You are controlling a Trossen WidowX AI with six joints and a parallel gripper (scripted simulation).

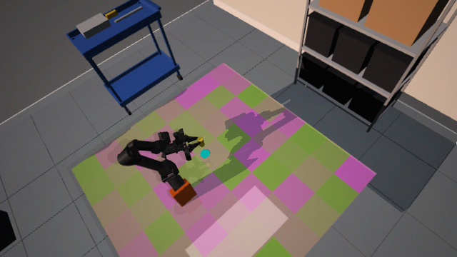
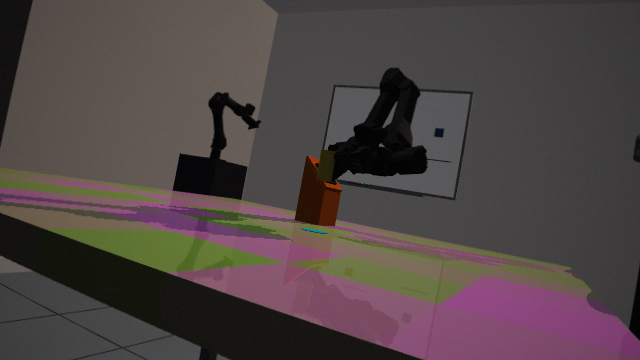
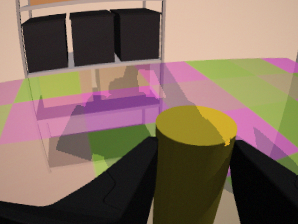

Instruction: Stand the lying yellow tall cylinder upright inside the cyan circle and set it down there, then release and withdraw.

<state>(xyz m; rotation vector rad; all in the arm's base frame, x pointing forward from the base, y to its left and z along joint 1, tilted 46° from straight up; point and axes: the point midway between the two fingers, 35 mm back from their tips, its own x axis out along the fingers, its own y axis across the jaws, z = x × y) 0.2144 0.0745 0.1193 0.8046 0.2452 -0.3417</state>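
Now: gripper tip 16 cm above the cyan circle. The rest, counted from my gripper tip: yellow cylinder: 2 cm below.
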